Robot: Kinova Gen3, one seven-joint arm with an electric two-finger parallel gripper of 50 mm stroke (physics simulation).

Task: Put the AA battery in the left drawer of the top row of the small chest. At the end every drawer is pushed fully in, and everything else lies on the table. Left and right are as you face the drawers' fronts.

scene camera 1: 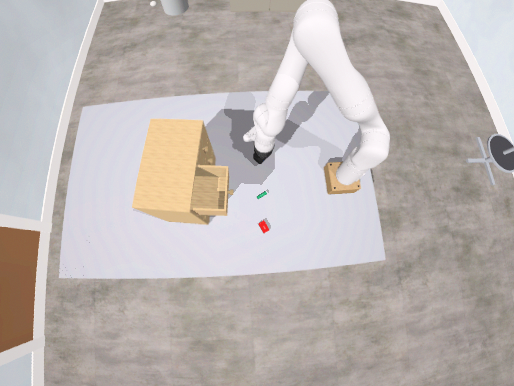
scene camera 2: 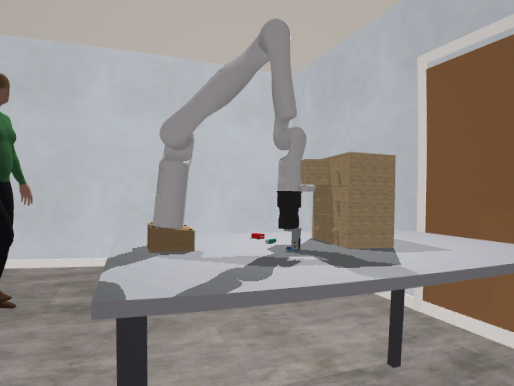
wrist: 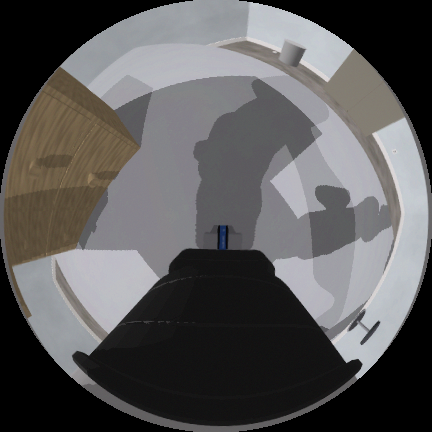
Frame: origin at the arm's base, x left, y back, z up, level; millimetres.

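Seen in the pictures: gripper, fingertip midpoint: (scene camera 1: 257,157) (scene camera 2: 295,249) (wrist: 222,233); arm's base, origin of the base link: (scene camera 1: 345,175) (scene camera 2: 168,226).
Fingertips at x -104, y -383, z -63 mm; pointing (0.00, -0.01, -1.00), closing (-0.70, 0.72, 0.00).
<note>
Pixels of each thing's middle, then the offset from my fingertips to it. Level surfaces: height alone.
- small blue battery, body centre: (wrist: 222,242) (scene camera 2: 292,248) dx +8, dy +8, dz +0 mm
- wooden chest, body centre: (scene camera 1: 182,177) (scene camera 2: 350,200) dx +144, dy -291, dz +157 mm
- green cylinder-like piece with a grey end, body centre: (scene camera 2: 270,241) (scene camera 1: 262,194) dx +175, dy +19, dz +2 mm
- red block, body centre: (scene camera 2: 258,236) (scene camera 1: 263,226) dx +313, dy +21, dz +4 mm
- table, its level: dz -5 mm
The small blue battery (scene camera 2: 289,249) (wrist: 223,240) lies at table level, clasped between the fingertips. My gripper (scene camera 2: 295,248) (wrist: 222,233) is shut on it and points straight down in front of the chest. In scene camera 1 the black gripper body hides the battery. The wooden chest (scene camera 1: 167,160) (scene camera 2: 372,200) (wrist: 75,150) stands on the table. The left drawer of its top row (scene camera 1: 226,202) (scene camera 2: 314,172) is pulled out, and the part of its inside that shows looks empty. The other drawers that show look pushed in.
A green cylinder-like piece with a grey end (scene camera 1: 262,194) (scene camera 2: 271,241) and a red block (scene camera 1: 264,226) (scene camera 2: 257,235) lie on the table (scene camera 1: 320,240) in front of the chest. The pulled-out drawer juts out above the table beside my arm. The arm's wooden base block (scene camera 1: 335,186) (scene camera 2: 170,239) stands farther out.
</note>
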